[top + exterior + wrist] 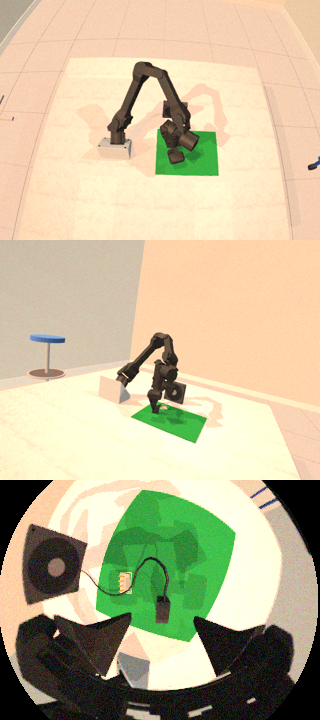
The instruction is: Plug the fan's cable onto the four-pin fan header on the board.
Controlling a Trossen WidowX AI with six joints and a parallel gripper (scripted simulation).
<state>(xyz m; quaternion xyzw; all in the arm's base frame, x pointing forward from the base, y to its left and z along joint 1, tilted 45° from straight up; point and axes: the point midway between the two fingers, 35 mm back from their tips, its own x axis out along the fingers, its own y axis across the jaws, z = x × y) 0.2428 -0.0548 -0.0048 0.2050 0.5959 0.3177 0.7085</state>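
My gripper tip is 10 mm short of the dark plug and 20 mm above it. Also, from my gripper tip: pale four-pin header: 30 mm ahead, 80 mm to the left, 40 mm below; then green board: 90 mm ahead, 10 mm to the left, 60 mm below; then dark square fan: 40 mm ahead, 210 mm to the left, 20 mm above.
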